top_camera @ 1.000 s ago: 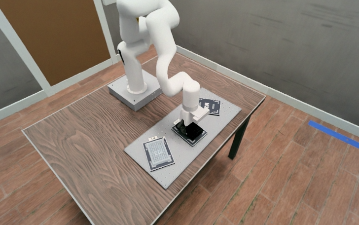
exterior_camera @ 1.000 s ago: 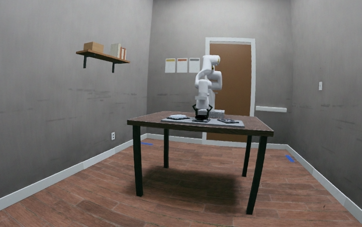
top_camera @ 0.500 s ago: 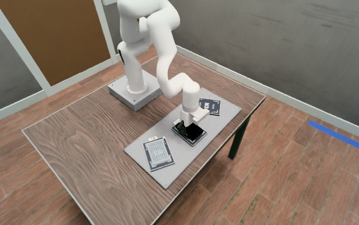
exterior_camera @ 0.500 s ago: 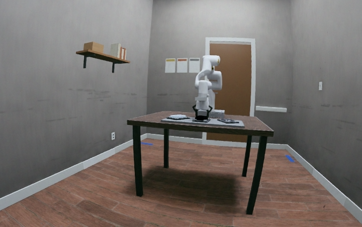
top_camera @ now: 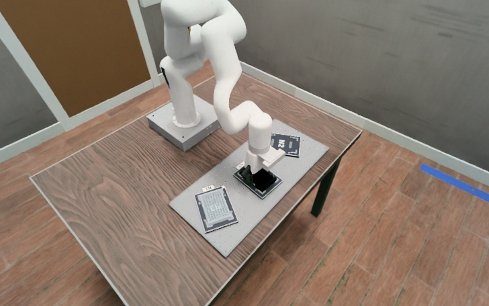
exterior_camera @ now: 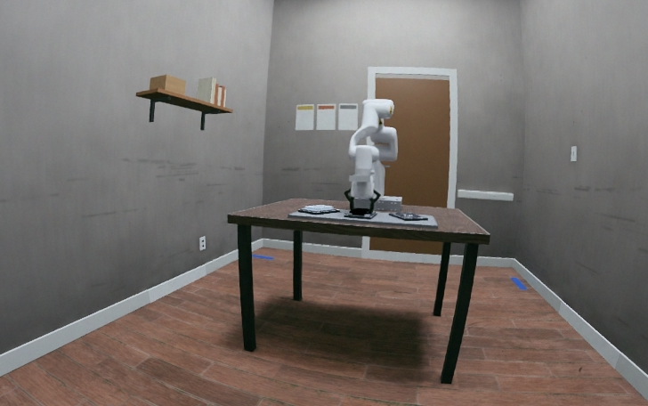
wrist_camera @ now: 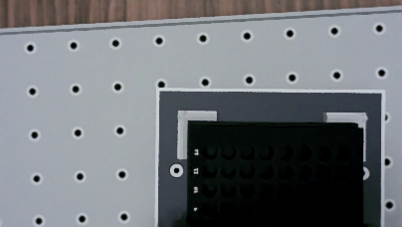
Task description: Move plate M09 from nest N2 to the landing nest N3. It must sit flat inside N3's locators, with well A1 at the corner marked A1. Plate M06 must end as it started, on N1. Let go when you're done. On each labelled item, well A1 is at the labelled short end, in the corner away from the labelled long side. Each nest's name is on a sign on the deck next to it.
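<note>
My hand is 1 cm above the black well plate. Round my hand: pale translucent well plate 2 cm behind, 21 cm to the right, 1 cm below.
</note>
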